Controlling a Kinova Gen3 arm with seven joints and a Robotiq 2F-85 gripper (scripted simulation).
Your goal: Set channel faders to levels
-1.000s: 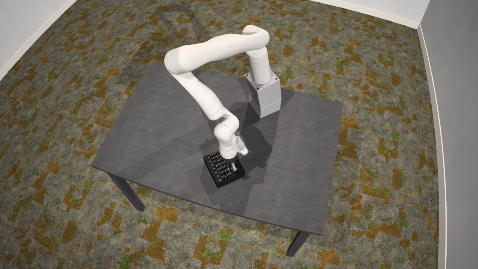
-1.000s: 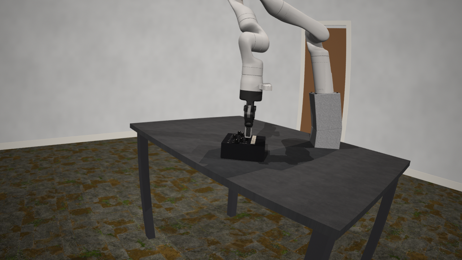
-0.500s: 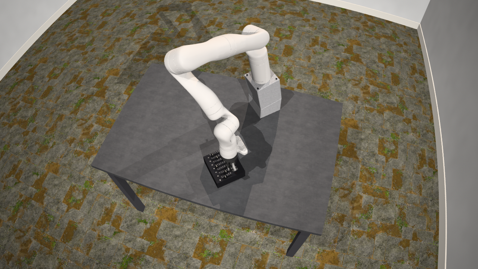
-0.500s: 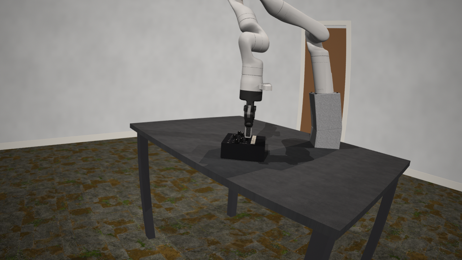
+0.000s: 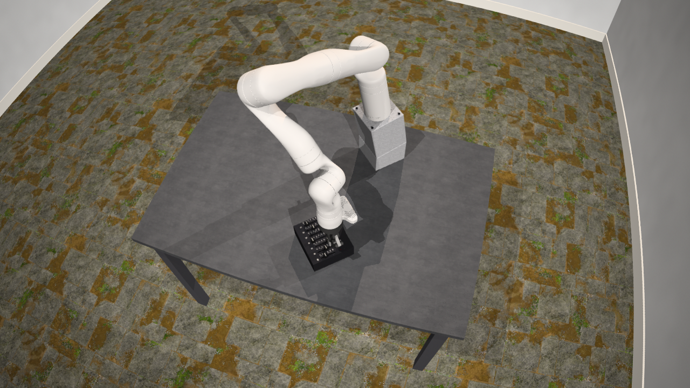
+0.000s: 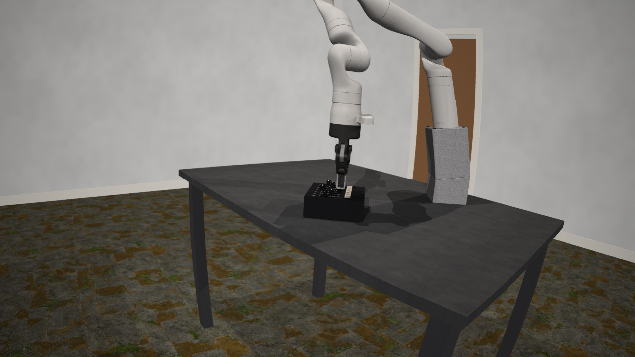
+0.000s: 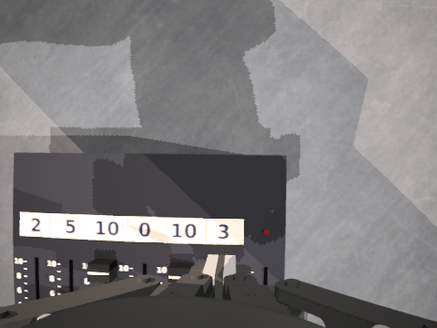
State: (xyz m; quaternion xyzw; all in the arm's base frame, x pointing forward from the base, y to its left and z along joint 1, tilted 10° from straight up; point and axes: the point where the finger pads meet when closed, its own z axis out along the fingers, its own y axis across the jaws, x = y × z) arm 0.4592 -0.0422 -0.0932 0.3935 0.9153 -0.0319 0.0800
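Now: the master fader 4 cm ahead of my hand, 3 cm below it and 1 cm to the right of it.
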